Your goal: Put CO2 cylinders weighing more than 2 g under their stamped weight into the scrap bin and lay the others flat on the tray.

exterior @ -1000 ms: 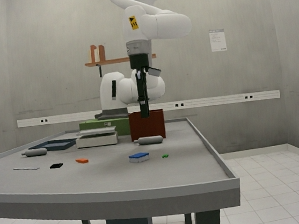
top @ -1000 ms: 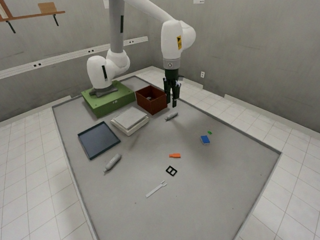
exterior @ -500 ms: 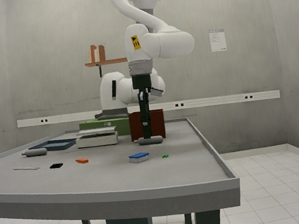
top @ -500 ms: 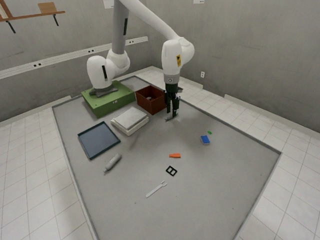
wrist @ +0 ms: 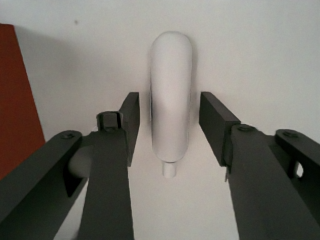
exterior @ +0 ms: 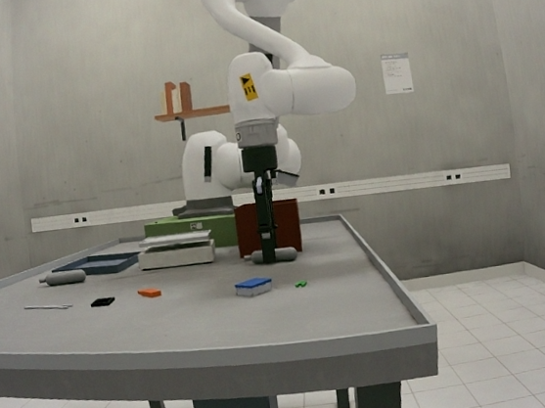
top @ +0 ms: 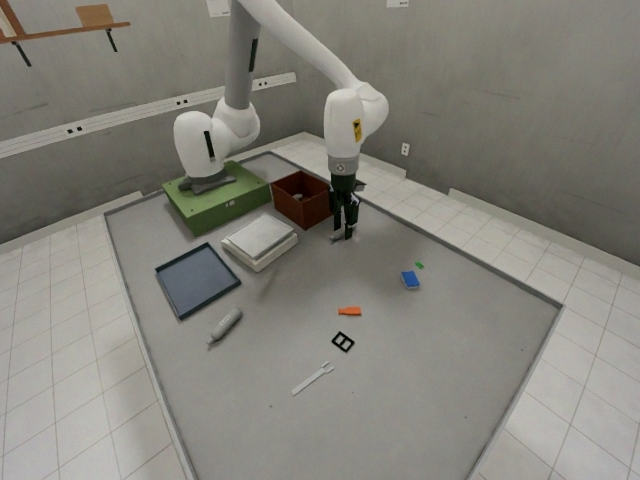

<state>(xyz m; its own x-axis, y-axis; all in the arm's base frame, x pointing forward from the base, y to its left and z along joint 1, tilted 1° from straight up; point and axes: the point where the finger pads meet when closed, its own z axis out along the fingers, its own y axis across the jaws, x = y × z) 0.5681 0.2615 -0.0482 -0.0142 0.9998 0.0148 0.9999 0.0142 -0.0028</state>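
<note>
Right now the scale plate is 13 cm behind my hand, 25 cm to the right of it and 2 cm above it. From my hand the other things lie so: white scale 14 cm behind, 25 cm to the right; then red-brown scrap bin 21 cm behind, 2 cm to the right; then green piece 27 cm ahead, 8 cm to the left, 3 cm below.
</note>
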